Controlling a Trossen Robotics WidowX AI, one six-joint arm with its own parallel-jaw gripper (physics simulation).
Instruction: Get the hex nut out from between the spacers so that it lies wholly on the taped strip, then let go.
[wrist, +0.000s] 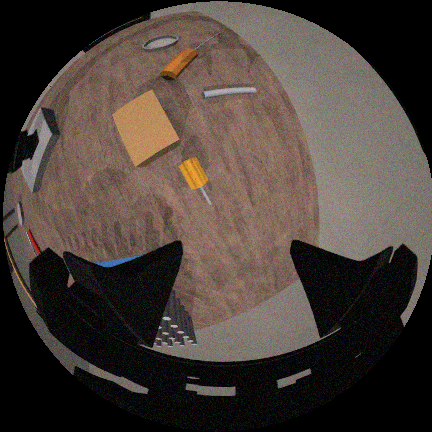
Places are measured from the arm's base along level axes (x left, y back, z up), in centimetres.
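Where they show: gripper, fingertip midpoint: (238, 247).
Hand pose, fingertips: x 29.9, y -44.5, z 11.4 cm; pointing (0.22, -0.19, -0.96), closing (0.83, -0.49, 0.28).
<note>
Each offset is from my fingertips to the centre of the thing. "spot": to the spot under its first point. Level surfaces: height alone.
My gripper (238, 247) is open, with two black fingers wide apart and nothing between them. It hangs above the wooden table. A cluster of dark upright posts with pale tops, which look like the spacers @(dx -23.1, dy -22.6, dz -12.3 cm) (183, 320), shows at the bottom, left of centre, partly hidden behind the left finger. A sliver of a flat blue surface @(dz -17.7 cm) (117, 261) shows above the left finger; the rest is hidden, and I cannot tell whether it is the taped strip. The hex nut does not show in the wrist view.
A tan block @(dx -1.5, dy +15.5, dz -14.9 cm) (145, 127) lies left of centre, beside a short yellow-handled screwdriver @(dx +0.8, dy +2.6, dz -16.3 cm) (193, 173). Behind are an orange-handled tool @(dx +17.4, dy +32.6, dz -16.0 cm) (179, 64), a pale rod @(dx +15.6, dy +15.7, dz -17.0 cm) (230, 92) and a round grey dish @(spot: dx +12.4, dy +42.8, dz -17.6 cm) (161, 42). A grey angular piece (45, 145) stands far left. The table edge curves down the right.
</note>
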